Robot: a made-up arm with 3 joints. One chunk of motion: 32 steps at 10 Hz.
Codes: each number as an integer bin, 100 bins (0 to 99) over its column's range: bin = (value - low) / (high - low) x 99, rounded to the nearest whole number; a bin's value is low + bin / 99 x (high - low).
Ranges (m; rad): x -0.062..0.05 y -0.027..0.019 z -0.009..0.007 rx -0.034..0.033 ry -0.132..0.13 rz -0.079..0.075
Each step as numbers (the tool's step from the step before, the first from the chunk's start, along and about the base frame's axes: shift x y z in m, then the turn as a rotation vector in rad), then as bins.
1 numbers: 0.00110 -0.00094 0.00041 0.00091 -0.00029 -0.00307
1 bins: 56 56 58 52 50 49
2 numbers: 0.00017 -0.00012 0.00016 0.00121 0.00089 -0.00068
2 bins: 55 58 57 52 50 50
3 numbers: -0.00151 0.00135 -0.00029 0.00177 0.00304 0.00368
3 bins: 53 61 54 53 51 53
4 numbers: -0.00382 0.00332 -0.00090 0.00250 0.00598 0.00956
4 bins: 51 65 50 54 52 57
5 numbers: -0.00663 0.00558 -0.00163 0.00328 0.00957 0.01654
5 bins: 49 70 46 55 53 61
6 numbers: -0.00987 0.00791 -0.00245 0.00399 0.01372 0.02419
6 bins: 46 75 41 56 55 66
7 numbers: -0.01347 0.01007 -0.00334 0.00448 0.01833 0.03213
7 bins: 43 80 35 57 57 71
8 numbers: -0.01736 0.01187 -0.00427 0.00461 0.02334 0.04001
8 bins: 39 84 29 57 59 77
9 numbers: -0.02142 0.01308 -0.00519 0.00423 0.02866 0.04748
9 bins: 36 86 24 56 61 81
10 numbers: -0.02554 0.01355 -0.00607 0.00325 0.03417 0.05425
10 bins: 32 87 18 55 63 86
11 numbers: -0.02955 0.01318 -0.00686 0.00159 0.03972 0.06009
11 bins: 29 86 13 53 65 89
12 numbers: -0.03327 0.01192 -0.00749 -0.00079 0.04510 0.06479
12 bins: 25 84 9 49 67 92
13 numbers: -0.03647 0.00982 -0.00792 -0.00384 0.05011 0.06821
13 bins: 23 79 7 45 69 95
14 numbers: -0.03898 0.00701 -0.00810 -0.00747 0.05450 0.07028
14 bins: 20 73 6 39 70 96
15 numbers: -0.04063 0.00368 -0.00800 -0.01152 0.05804 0.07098
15 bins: 19 66 6 33 72 96
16 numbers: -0.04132 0.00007 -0.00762 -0.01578 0.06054 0.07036
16 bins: 18 58 9 27 73 96
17 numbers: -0.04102 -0.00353 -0.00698 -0.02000 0.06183 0.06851
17 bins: 19 51 12 21 73 95
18 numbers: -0.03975 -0.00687 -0.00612 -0.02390 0.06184 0.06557
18 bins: 20 43 18 15 73 93
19 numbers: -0.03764 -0.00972 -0.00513 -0.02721 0.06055 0.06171
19 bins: 22 37 24 10 73 90
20 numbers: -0.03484 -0.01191 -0.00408 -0.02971 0.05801 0.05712
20 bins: 24 32 30 6 72 88
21 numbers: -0.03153 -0.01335 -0.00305 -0.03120 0.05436 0.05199
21 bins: 27 29 37 4 70 84
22 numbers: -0.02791 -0.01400 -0.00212 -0.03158 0.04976 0.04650
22 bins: 30 28 43 4 69 81
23 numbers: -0.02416 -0.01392 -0.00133 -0.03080 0.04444 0.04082
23 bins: 33 28 47 5 67 77
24 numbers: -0.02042 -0.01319 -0.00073 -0.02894 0.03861 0.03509
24 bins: 37 30 51 7 64 73
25 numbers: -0.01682 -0.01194 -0.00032 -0.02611 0.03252 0.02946
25 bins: 40 32 54 12 62 70
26 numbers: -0.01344 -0.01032 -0.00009 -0.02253 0.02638 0.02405
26 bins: 43 36 55 17 60 66
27 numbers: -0.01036 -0.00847 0.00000 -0.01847 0.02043 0.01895
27 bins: 46 40 56 23 58 63
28 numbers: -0.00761 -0.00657 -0.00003 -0.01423 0.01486 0.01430
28 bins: 48 44 56 29 55 60
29 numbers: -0.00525 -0.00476 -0.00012 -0.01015 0.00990 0.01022
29 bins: 50 48 55 35 54 57
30 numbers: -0.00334 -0.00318 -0.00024 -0.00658 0.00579 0.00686
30 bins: 52 51 54 41 52 55
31 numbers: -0.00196 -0.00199 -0.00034 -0.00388 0.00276 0.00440
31 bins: 53 54 54 45 51 54
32 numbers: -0.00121 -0.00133 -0.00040 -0.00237 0.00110 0.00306
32 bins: 54 55 53 47 50 53
